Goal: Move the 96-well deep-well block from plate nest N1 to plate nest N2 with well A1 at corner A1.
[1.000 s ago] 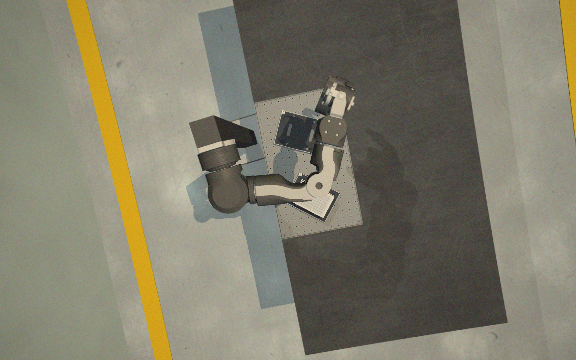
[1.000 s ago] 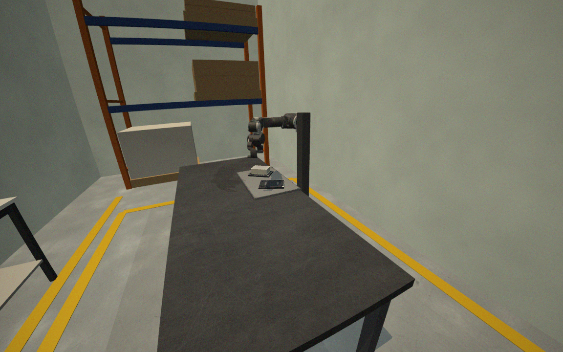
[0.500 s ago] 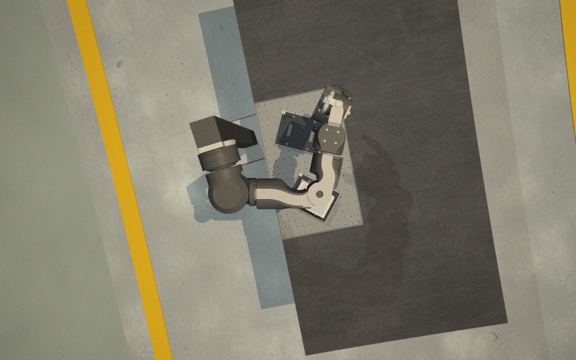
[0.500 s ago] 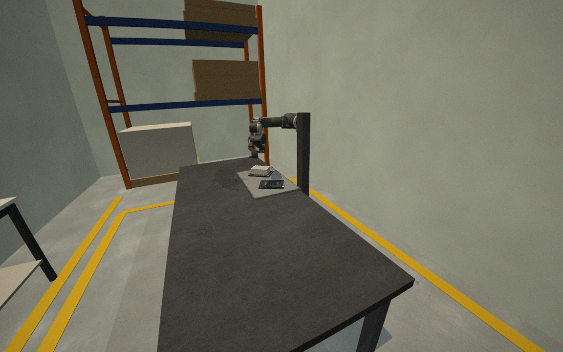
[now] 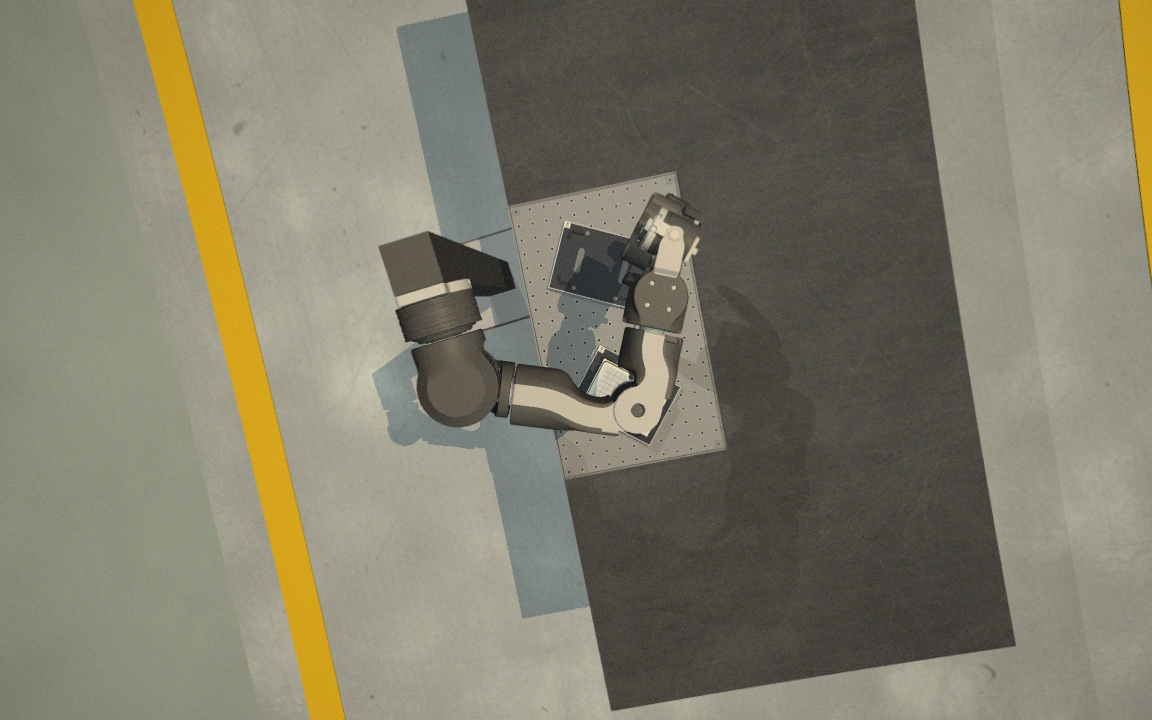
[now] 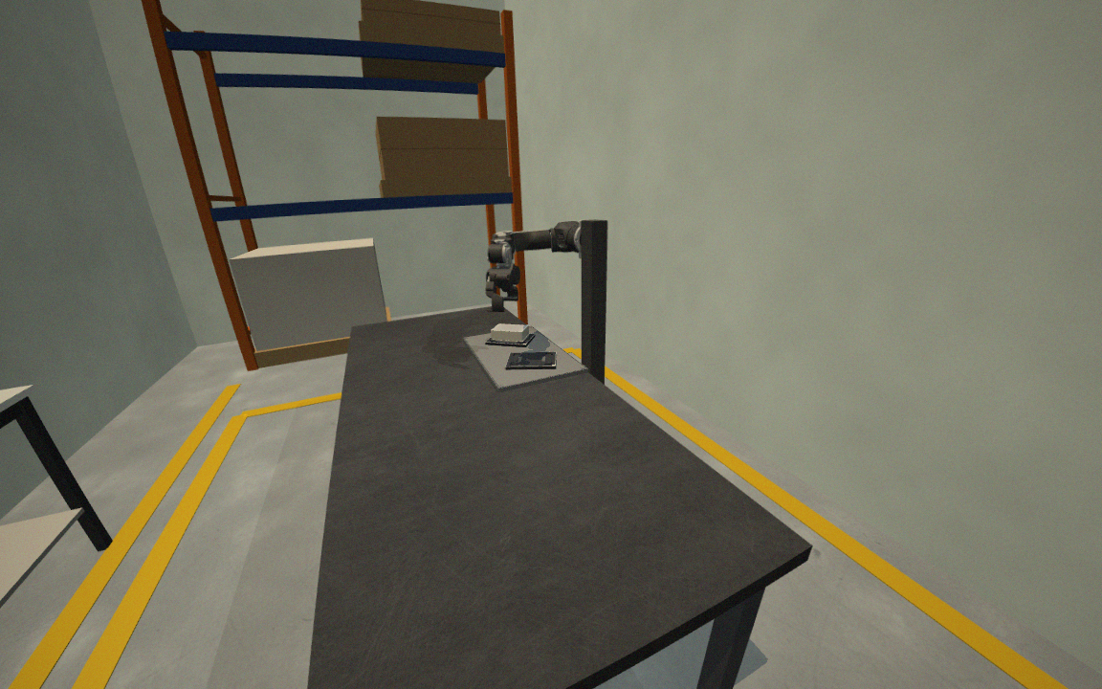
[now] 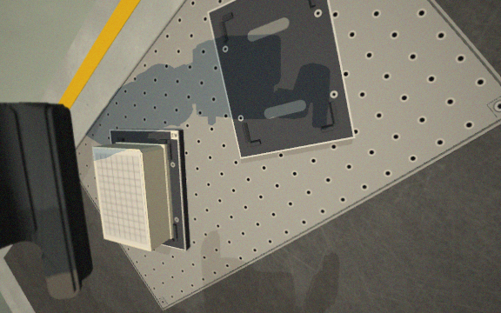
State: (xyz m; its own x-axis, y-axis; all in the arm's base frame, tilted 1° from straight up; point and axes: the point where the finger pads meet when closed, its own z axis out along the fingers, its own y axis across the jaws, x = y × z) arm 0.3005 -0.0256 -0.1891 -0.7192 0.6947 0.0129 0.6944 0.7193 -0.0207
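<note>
My gripper is now 110 mm past the cream 96-well deep-well block, 220 mm to the left of it and 170 mm above it. Also, from my hand: A1 corner mark 130 mm behind, 130 mm to the right, 190 mm below.
</note>
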